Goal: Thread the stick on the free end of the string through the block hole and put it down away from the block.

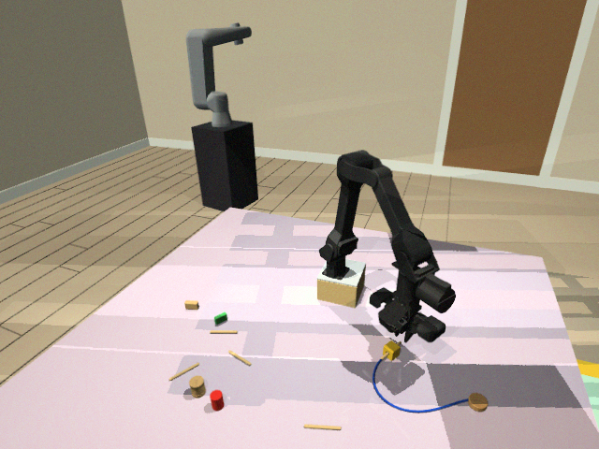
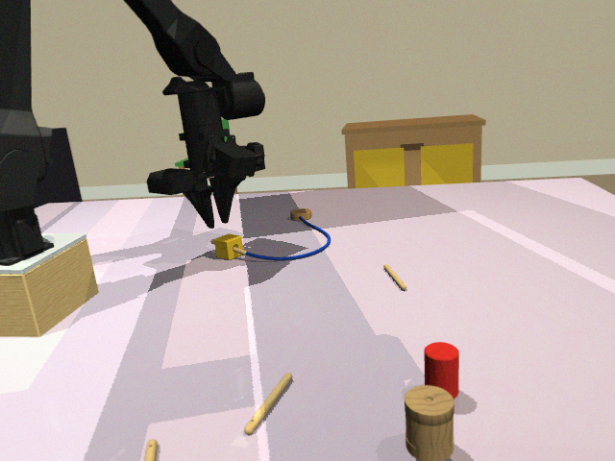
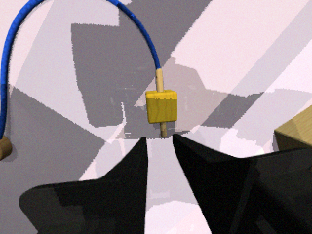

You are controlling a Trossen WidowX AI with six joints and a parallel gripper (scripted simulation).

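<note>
Now: gripper tip 30 mm above the yellow block, 20 mm to the left of it and 20 mm short of it. Also, from my gripper tip: red cylinder: 360 mm ahead, 290 mm to the right, 30 mm below; then round wooden button: 200 mm to the left, 60 mm ahead, 40 mm below; then thin wooden stick: 40 mm ahead, 30 mm below, 20 mm to the right.
</note>
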